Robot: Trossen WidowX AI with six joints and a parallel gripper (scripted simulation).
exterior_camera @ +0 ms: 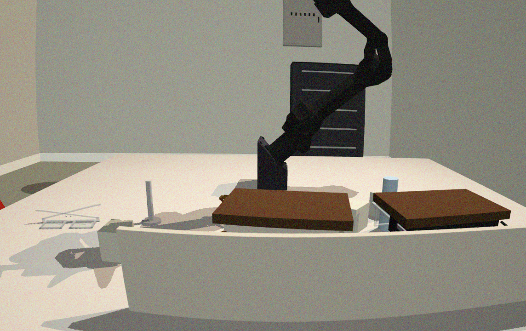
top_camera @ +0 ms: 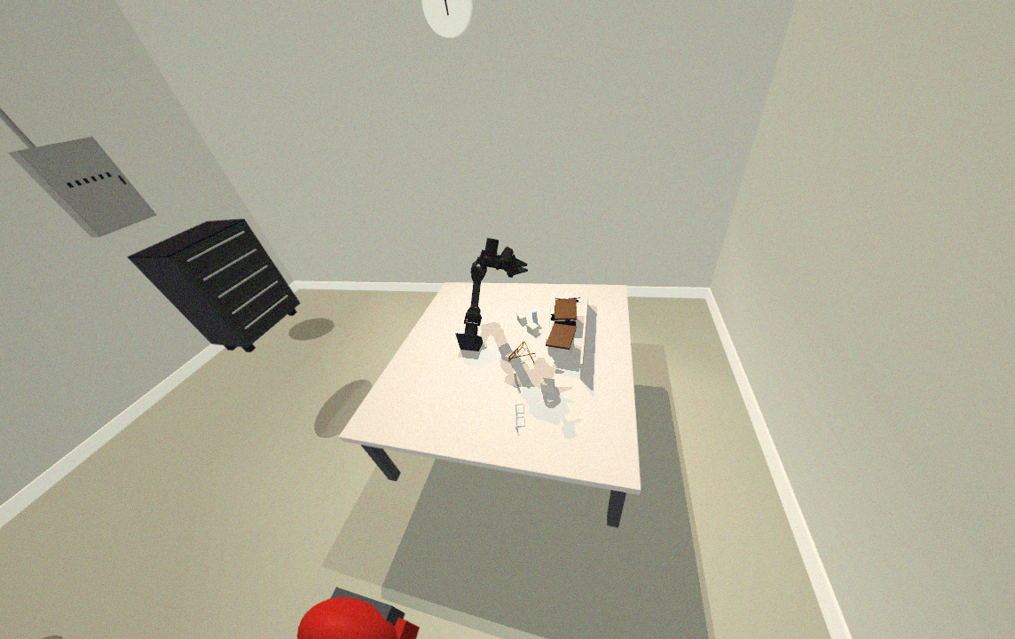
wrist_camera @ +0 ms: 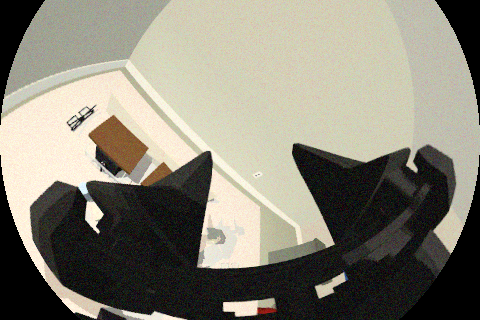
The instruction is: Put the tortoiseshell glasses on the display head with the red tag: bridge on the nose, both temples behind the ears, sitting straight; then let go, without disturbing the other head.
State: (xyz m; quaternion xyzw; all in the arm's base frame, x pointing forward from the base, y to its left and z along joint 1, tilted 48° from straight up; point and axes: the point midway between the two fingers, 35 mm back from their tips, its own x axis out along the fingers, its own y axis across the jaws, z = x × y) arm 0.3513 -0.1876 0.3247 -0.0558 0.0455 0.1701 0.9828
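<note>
Now: gripper tip 45 cm above the round base and 31 cm to the left of it. The rest, counted from my gripper tip: pale blue cylinder: 42 cm below, 14 cm to the left, 5 cm behind; curved white wall: 42 cm below, 25 cm ahead, 10 cm to the left.
</note>
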